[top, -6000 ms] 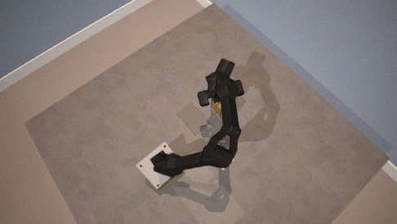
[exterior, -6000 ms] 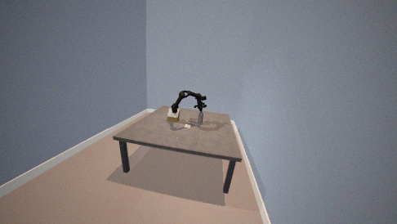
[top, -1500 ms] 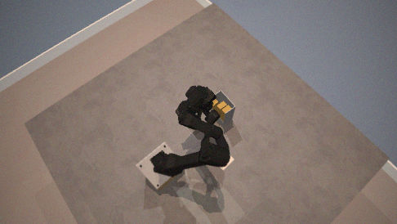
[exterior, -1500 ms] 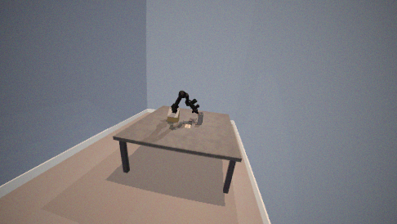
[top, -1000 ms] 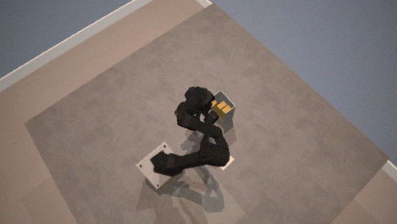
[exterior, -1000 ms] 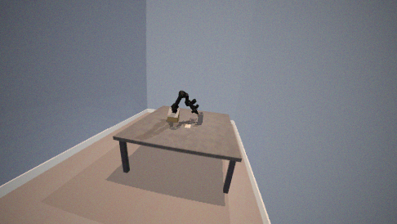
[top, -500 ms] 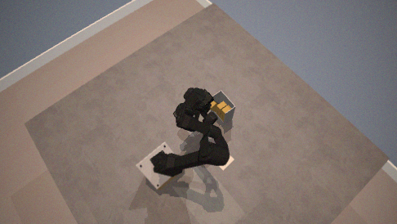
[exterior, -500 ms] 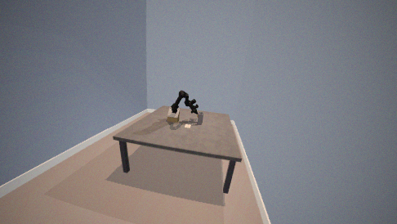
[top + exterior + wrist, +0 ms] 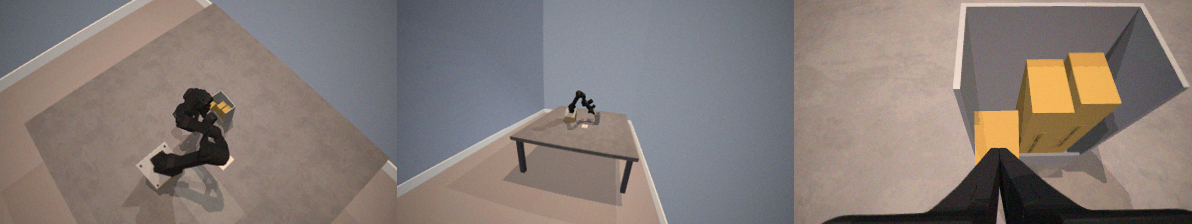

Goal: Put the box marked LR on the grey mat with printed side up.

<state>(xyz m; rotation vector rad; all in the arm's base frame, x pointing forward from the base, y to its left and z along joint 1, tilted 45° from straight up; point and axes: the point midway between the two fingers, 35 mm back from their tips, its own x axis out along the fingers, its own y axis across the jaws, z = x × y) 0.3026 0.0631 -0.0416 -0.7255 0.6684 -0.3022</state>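
My gripper tip is 80 mm past the grey mat, 40 mm to the right of it and 120 mm above it.
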